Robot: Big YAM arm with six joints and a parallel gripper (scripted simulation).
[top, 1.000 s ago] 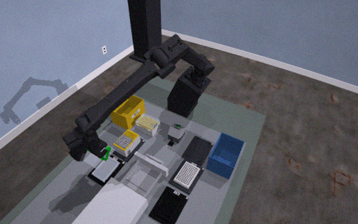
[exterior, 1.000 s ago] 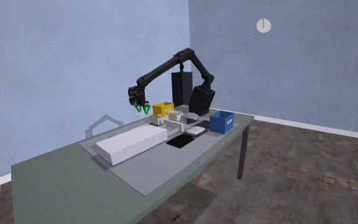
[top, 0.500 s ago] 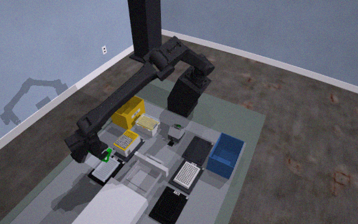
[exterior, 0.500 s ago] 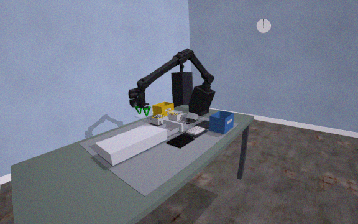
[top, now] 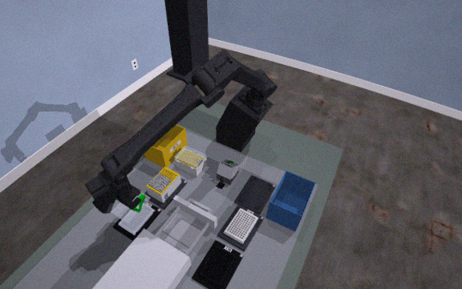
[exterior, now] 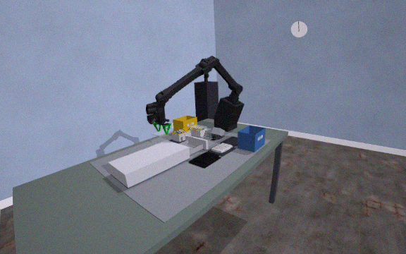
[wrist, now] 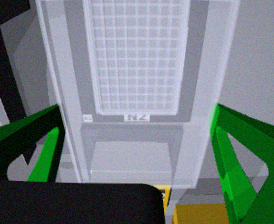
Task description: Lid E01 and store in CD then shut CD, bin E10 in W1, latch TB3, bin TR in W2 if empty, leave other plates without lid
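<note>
Right now my hand is 90 mm above the clear plate. The rest, counted from my hand: black nest 110 mm below; then tip rack TR 180 mm behind, 60 mm below, 10 mm to the right; then plate lid right at my hand.
</note>
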